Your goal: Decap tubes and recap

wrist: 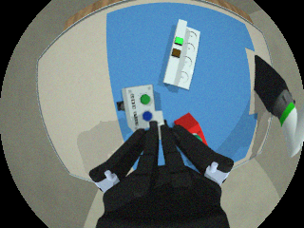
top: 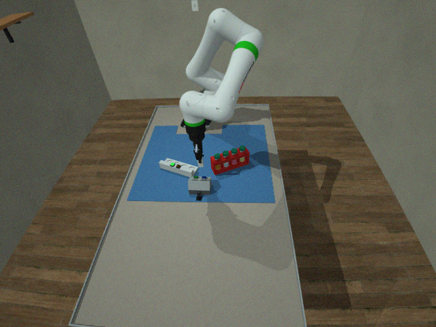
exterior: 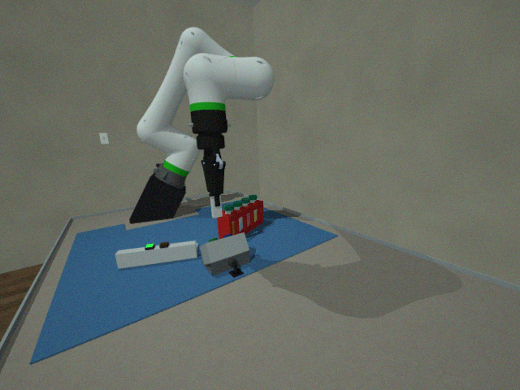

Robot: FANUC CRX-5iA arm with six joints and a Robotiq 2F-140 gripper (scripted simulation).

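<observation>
Now: the green key 90 mm below my hand, 30 mm to the right of it and 30 mm ahead of it. The rest, counted from my hand: grey key desk (100 mm below, 50 mm ahead, 10 mm to the right); blue key (90 mm below, 30 mm ahead, 10 mm to the left).
</observation>
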